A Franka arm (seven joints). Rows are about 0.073 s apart.
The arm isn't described. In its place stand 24 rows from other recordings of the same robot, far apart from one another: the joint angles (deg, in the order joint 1, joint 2, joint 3, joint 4, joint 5, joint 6, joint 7), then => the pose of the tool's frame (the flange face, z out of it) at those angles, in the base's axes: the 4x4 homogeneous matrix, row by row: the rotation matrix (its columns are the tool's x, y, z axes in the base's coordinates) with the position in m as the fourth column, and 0 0 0 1 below.
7.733 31.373 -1.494 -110.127 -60.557 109.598 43.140 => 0.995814 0.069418 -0.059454 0.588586; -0.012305 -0.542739 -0.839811 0.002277; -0.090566 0.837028 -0.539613 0.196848; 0 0 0 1
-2.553 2.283 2.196 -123.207 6.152 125.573 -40.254 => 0.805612 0.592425 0.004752 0.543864; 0.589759 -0.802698 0.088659 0.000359; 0.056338 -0.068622 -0.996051 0.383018; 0 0 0 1
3.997 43.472 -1.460 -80.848 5.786 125.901 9.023 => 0.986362 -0.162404 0.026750 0.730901; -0.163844 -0.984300 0.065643 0.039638; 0.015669 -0.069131 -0.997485 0.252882; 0 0 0 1
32.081 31.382 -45.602 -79.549 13.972 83.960 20.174 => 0.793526 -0.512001 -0.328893 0.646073; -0.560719 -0.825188 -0.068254 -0.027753; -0.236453 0.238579 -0.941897 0.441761; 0 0 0 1
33.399 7.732 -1.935 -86.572 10.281 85.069 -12.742 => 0.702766 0.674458 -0.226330 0.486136; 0.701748 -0.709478 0.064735 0.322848; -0.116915 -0.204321 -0.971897 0.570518; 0 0 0 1
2.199 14.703 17.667 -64.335 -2.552 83.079 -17.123 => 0.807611 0.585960 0.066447 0.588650; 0.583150 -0.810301 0.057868 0.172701; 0.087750 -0.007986 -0.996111 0.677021; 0 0 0 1
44.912 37.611 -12.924 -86.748 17.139 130.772 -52.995 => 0.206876 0.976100 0.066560 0.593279; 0.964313 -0.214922 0.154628 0.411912; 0.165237 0.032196 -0.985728 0.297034; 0 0 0 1
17.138 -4.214 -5.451 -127.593 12.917 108.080 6.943 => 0.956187 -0.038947 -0.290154 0.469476; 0.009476 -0.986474 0.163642 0.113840; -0.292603 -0.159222 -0.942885 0.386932; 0 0 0 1
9.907 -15.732 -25.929 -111.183 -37.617 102.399 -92.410 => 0.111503 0.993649 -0.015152 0.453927; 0.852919 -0.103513 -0.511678 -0.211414; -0.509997 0.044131 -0.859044 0.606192; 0 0 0 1
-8.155 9.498 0.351 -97.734 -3.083 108.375 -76.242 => 0.352538 0.935702 0.013371 0.608602; 0.934750 -0.351432 -0.052333 -0.087631; -0.044269 0.030948 -0.998540 0.490971; 0 0 0 1
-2.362 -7.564 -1.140 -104.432 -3.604 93.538 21.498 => 0.907817 -0.414842 -0.061432 0.511582; -0.418124 -0.906632 -0.056494 -0.038254; -0.032260 0.076972 -0.996511 0.581336; 0 0 0 1
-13.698 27.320 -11.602 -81.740 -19.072 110.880 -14.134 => 0.993535 -0.035016 -0.107987 0.633985; -0.073870 -0.921716 -0.380767 -0.297000; -0.086200 0.386282 -0.918344 0.435375; 0 0 0 1
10.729 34.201 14.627 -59.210 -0.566 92.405 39.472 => 0.956370 -0.287200 -0.053599 0.671149; -0.279288 -0.952574 0.120833 0.255279; -0.085761 -0.100591 -0.991225 0.507971; 0 0 0 1
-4.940 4.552 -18.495 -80.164 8.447 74.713 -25.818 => 0.992278 0.056931 -0.110194 0.514173; 0.075777 -0.981609 0.175220 -0.193599; -0.098192 -0.182217 -0.978343 0.641355; 0 0 0 1
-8.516 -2.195 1.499 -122.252 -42.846 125.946 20.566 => 0.984423 -0.103889 0.141836 0.540216; -0.003939 -0.819571 -0.572964 -0.090351; 0.175770 0.563481 -0.807214 0.441688; 0 0 0 1
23.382 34.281 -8.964 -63.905 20.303 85.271 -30.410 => 0.696413 0.663262 -0.274031 0.659234; 0.715653 -0.670264 0.196437 0.241172; -0.053384 -0.332912 -0.941445 0.457695; 0 0 0 1
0.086 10.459 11.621 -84.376 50.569 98.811 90.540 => 0.050705 -0.997088 -0.056969 0.600341; -0.607536 -0.076068 0.790641 0.184544; -0.792672 -0.005478 -0.609623 0.616222; 0 0 0 1
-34.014 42.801 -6.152 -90.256 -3.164 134.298 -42.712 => 0.992205 0.114107 -0.050086 0.543391; 0.108481 -0.988700 -0.103461 -0.445871; -0.061326 0.097221 -0.993372 0.204288; 0 0 0 1
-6.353 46.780 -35.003 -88.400 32.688 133.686 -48.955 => 0.991960 -0.061323 0.110701 0.590701; -0.050418 -0.993834 -0.098752 -0.405790; 0.116074 0.092376 -0.988935 0.243238; 0 0 0 1
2.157 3.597 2.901 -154.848 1.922 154.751 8.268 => 0.994066 -0.086913 -0.065414 0.399395; -0.086326 -0.996198 0.011759 0.034578; -0.066188 -0.006043 -0.997789 0.203941; 0 0 0 1
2.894 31.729 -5.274 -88.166 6.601 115.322 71.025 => 0.242876 -0.967286 -0.073279 0.689689; -0.967221 -0.247247 0.057908 -0.012736; -0.074132 0.056812 -0.995629 0.326169; 0 0 0 1
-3.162 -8.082 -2.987 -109.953 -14.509 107.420 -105.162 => -0.210120 0.974602 0.077461 0.523273; 0.944448 0.222821 -0.241596 -0.076884; -0.252719 0.022394 -0.967280 0.563333; 0 0 0 1
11.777 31.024 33.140 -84.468 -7.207 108.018 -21.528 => 0.417984 0.896319 -0.147994 0.536757; 0.908234 -0.408710 0.089821 0.427877; 0.020022 -0.171956 -0.984901 0.399471; 0 0 0 1
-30.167 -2.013 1.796 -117.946 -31.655 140.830 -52.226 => 0.740138 0.624807 0.248618 0.508456; 0.647989 -0.563856 -0.512031 -0.274013; -0.179736 0.540076 -0.822200 0.497860; 0 0 0 1
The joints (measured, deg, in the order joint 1, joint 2, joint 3, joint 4, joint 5, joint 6, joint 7), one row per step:
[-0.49, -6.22, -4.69, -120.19, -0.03, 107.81, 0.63]
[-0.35, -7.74, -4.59, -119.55, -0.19, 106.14, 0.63]
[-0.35, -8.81, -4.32, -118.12, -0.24, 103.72, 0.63]
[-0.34, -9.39, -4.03, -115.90, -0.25, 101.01, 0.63]
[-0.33, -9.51, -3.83, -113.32, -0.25, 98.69, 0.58]
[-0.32, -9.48, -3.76, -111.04, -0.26, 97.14, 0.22]
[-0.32, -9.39, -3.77, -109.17, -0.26, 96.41, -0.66]
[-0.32, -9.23, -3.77, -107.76, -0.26, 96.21, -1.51]
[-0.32, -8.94, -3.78, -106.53, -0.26, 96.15, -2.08]
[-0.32, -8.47, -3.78, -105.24, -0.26, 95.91, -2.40]
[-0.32, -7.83, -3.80, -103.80, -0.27, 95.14, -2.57]
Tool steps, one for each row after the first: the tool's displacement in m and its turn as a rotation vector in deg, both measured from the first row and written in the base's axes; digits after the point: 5 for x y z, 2 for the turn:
[-0.00465, 0.00202, 0.01632, -0.08, -0.48, 0.31]
[-0.00784, 0.00434, 0.03405, -0.09, -0.56, 0.60]
[-0.00881, 0.00681, 0.05360, -0.12, -0.65, 0.89]
[-0.00762, 0.00839, 0.07267, -0.17, -1.03, 1.13]
[-0.00587, 0.00880, 0.08905, -0.22, -1.73, 1.56]
[-0.00362, 0.00841, 0.10267, -0.24, -2.79, 2.41]
[-0.00113, 0.00815, 0.11266, -0.28, -3.85, 3.24]
[0.00173, 0.00783, 0.12023, -0.35, -4.73, 3.79]
[0.00500, 0.00763, 0.12643, -0.42, -5.31, 4.10]
[0.00811, 0.00728, 0.13153, -0.46, -5.33, 4.24]

